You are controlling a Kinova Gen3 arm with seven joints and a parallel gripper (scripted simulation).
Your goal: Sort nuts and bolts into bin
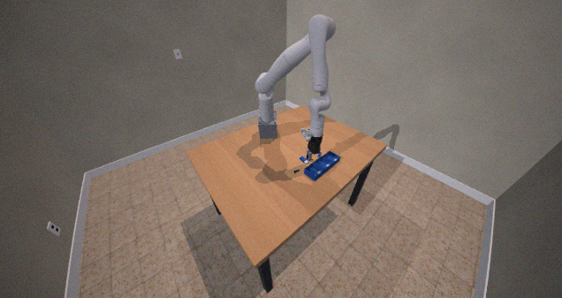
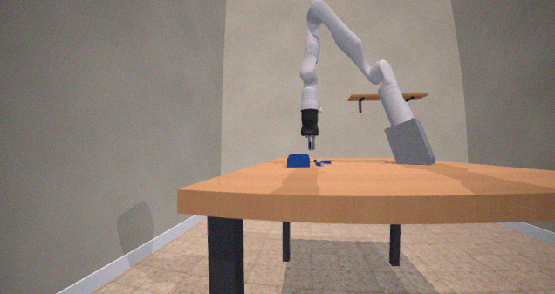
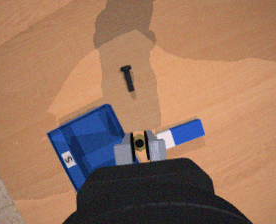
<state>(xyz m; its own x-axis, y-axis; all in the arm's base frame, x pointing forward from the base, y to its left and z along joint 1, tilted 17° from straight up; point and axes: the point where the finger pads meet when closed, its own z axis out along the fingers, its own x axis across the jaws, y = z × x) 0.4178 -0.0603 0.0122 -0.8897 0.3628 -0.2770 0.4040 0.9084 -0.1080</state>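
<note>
The blue two-compartment bin lies 70 mm ahead of my hand, 70 mm to the left of it and 60 mm below it. The rest, counted from my hand: black bolt (30 mm behind, 80 mm to the right, 70 mm below).
</note>
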